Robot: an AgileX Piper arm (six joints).
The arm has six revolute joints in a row. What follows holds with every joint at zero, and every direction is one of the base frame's. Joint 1 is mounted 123 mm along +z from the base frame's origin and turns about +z. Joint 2 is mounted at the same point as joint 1 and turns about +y. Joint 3 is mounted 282.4 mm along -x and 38.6 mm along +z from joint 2 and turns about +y. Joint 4 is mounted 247.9 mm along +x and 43.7 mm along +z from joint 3 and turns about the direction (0.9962, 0, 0.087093). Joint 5 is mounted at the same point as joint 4 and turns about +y. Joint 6 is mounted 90.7 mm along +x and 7.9 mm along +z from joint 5 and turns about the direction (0.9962, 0, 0.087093). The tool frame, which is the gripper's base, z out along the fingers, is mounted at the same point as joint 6; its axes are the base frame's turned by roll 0, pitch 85.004 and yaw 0 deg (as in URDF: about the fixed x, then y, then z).
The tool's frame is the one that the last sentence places.
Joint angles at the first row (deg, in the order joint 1, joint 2, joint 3, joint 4, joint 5, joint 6):
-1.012 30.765 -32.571 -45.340 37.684 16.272
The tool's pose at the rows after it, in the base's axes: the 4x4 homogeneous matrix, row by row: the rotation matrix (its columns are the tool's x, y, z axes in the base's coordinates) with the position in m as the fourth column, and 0 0 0 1 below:
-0.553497, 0.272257, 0.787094, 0.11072; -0.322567, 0.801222, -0.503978, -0.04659; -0.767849, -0.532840, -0.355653, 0.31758; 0, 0, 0, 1
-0.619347, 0.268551, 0.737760, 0.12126; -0.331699, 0.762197, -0.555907, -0.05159; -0.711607, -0.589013, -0.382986, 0.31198; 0, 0, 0, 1
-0.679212, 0.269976, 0.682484, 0.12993; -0.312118, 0.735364, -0.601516, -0.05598; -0.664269, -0.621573, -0.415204, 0.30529; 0, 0, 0, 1
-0.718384, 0.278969, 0.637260, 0.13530; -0.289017, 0.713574, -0.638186, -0.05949; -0.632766, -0.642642, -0.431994, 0.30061; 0, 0, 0, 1
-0.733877, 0.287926, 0.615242, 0.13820; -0.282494, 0.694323, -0.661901, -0.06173; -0.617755, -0.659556, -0.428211, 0.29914; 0, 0, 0, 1
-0.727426, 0.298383, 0.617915, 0.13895; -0.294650, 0.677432, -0.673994, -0.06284; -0.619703, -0.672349, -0.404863, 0.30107; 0, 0, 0, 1
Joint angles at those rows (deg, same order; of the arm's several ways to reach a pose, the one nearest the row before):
-1.010 34.683 -32.572 -51.110 39.018 21.520
-1.017 38.503 -32.570 -55.664 41.090 23.737
-1.012 42.039 -32.571 -58.589 43.675 26.175
-1.015 44.527 -32.571 -60.805 45.890 28.463
-1.011 45.828 -32.570 -62.859 47.011 30.163
-1.011 45.963 -32.570 -65.042 46.993 31.446

